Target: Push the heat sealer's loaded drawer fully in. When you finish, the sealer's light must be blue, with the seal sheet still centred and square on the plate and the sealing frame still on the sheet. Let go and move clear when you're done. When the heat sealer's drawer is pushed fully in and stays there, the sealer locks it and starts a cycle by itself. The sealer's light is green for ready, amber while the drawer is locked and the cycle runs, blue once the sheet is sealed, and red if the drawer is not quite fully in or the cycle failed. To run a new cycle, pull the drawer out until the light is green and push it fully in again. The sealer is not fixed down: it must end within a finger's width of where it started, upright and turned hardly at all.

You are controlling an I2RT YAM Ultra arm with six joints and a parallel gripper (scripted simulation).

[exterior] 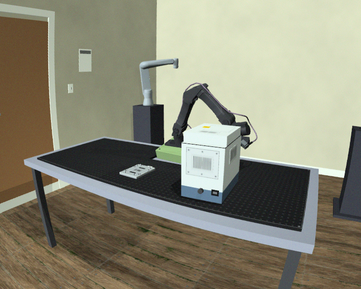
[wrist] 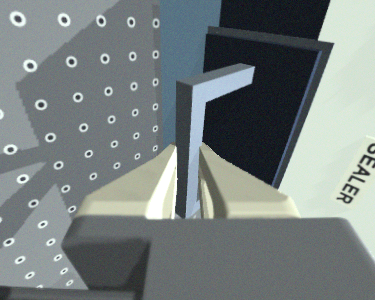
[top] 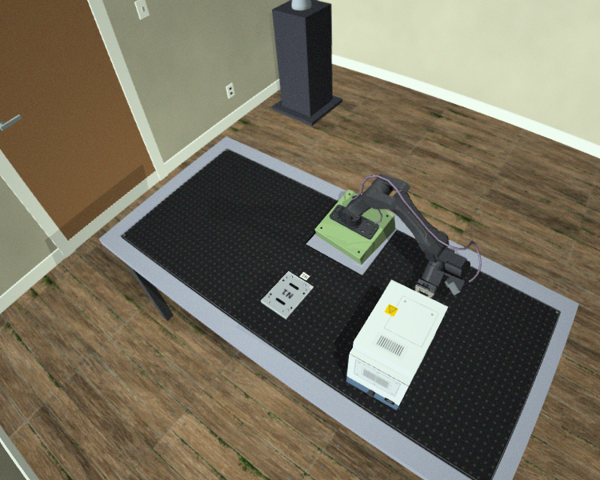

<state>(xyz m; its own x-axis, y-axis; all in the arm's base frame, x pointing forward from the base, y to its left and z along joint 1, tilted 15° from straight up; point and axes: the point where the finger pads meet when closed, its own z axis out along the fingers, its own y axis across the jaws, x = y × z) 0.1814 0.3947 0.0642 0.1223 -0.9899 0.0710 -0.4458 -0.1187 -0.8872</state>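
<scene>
The sealer drawer lies 11 cm ahead of my hand, 1 cm to the left of it and 1 cm below it.
</scene>
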